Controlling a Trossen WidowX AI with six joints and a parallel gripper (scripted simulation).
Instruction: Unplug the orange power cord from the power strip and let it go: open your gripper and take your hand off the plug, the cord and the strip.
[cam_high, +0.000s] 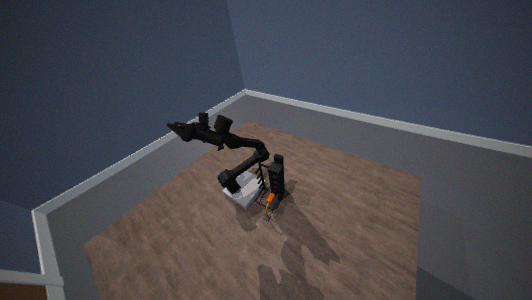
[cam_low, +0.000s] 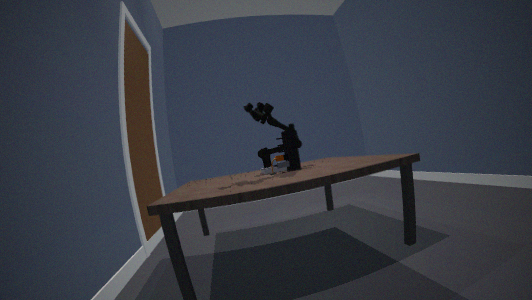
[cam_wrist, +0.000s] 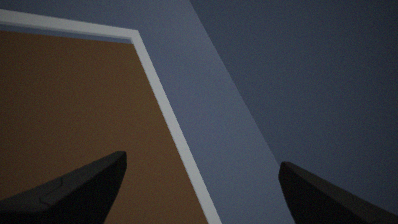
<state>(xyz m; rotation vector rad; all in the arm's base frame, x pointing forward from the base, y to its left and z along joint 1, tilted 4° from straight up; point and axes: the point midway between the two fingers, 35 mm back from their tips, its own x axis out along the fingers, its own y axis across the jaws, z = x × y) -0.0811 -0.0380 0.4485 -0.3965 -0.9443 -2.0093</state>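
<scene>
My gripper tip is 340 mm short of the orange plug, 190 mm to the right of it and 400 mm above it.
</scene>
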